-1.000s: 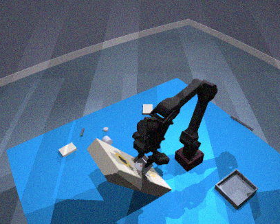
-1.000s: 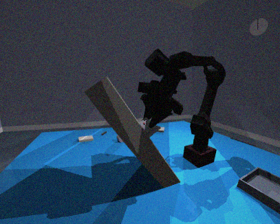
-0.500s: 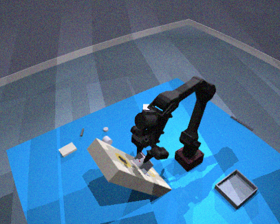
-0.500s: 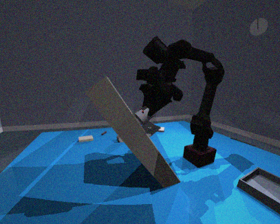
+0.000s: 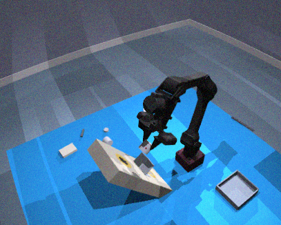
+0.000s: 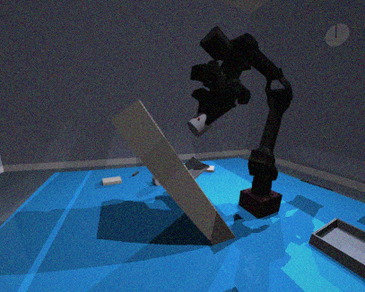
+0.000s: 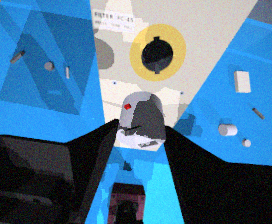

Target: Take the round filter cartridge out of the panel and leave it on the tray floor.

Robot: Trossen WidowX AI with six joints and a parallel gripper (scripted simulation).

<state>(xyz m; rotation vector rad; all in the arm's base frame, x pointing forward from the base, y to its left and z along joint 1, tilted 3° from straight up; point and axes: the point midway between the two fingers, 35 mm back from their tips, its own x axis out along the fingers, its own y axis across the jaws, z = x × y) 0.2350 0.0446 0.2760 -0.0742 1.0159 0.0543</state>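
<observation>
Now: the grey tray 35 cm behind my gripper tip, 24 cm to the left of it and 29 cm below it. Also, from my gripper tip: beige service panel (7 cm ahead, 1 cm to the right, 12 cm below); white round filter cartridge (right at my gripper tip).
</observation>
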